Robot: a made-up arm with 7 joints.
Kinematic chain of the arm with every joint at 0, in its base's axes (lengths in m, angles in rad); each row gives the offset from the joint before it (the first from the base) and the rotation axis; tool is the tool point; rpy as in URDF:
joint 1: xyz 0.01 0 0.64 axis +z
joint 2: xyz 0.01 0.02 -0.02 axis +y
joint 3: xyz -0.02 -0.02 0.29 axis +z
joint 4: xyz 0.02 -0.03 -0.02 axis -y
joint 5: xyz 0.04 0 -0.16 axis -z
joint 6: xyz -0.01 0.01 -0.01 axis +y
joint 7: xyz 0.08 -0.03 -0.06 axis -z
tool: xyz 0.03 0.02 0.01 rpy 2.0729 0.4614 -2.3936
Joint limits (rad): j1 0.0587..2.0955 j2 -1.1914..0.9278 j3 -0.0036..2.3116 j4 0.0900..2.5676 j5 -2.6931..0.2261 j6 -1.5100..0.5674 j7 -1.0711..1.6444
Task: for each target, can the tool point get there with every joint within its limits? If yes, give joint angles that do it. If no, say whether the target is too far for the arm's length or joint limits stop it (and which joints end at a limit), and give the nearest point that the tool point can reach.
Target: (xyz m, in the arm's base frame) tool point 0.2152 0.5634 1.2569
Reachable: no: too far | nearest point 0.1450 0.3706 1.0351 | short by 0.302 m
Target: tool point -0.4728 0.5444 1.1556
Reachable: no: too far | nearest point -0.2932 0.3431 0.9637 | short by 0.331 m
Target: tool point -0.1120 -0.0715 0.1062
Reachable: no: joint limits stop it (at a limit: joint 2, joint 3) | nearest point -0.1588 -0.0989 0.4644 | short by 0.362 m
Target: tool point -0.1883 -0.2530 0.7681
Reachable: yes | joints 1.3626 -0.9433 1.9742 1.0784 -0.0697 -1.2618 -0.0663
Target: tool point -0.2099 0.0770 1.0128
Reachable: yes | joints 0.2519 -0.4289 1.0086 2.1085 -1.3228 -0.4674 1.0414
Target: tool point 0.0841 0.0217 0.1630
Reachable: no: joint limits stop it (at a limit: joint 2, joint 6) | nearest point 0.1607 0.0441 0.4930 | short by 0.340 m
